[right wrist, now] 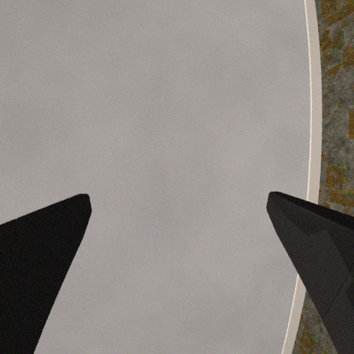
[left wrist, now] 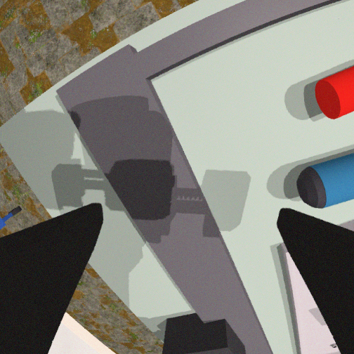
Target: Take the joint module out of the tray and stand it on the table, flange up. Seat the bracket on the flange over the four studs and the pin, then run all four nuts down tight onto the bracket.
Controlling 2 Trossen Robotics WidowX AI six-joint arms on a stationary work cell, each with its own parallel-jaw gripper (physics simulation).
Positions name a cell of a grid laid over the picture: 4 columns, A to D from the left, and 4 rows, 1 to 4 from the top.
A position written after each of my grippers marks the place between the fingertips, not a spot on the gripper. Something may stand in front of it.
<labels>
my left gripper: left wrist C3; not seen in the right wrist view (out of frame)
my right gripper: right wrist C3; not seen in the left wrist view (out of frame)
</labels>
